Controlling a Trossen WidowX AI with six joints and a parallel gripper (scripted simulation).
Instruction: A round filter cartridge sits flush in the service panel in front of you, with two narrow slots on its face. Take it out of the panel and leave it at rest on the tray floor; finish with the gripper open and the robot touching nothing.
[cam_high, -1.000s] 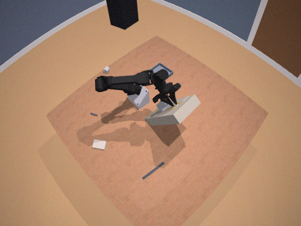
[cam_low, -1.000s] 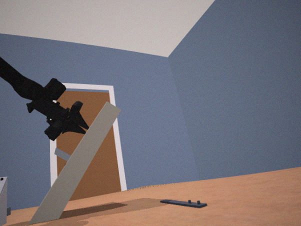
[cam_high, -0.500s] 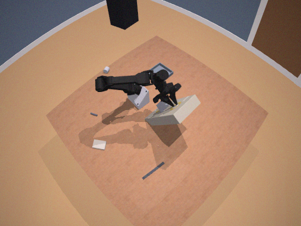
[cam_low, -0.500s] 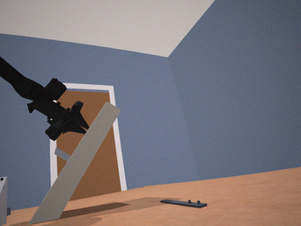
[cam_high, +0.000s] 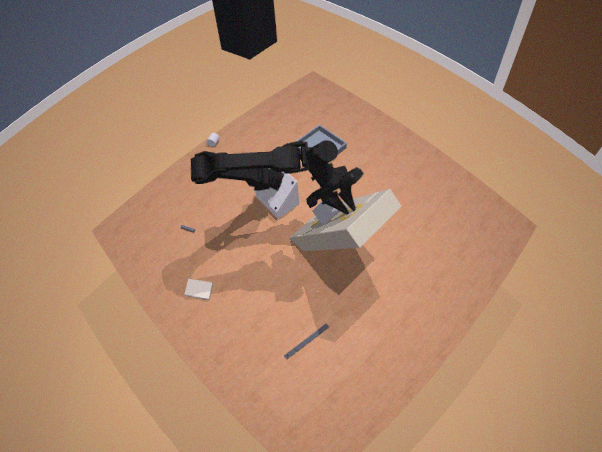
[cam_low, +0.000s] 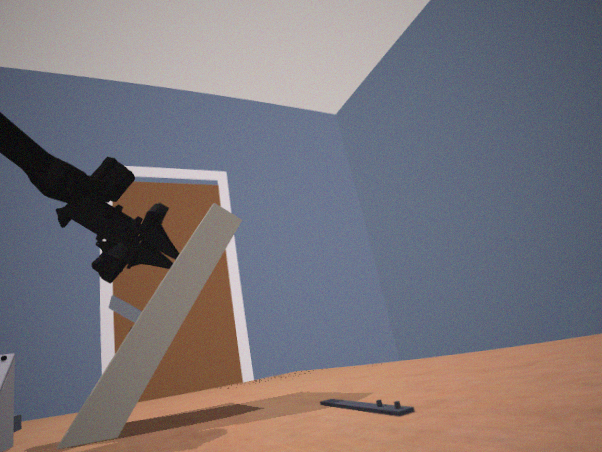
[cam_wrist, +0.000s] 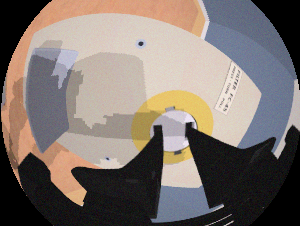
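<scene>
Right now the round white filter cartridge is 1 cm below my gripper tip and 1 cm ahead of it. Also, from my gripper tip: beige service panel (8 cm below, 3 cm behind); then beige block (41 cm to the right, 31 cm behind, 26 cm below); then blue-grey tray (35 cm behind, 33 cm to the left, 25 cm below).
</scene>
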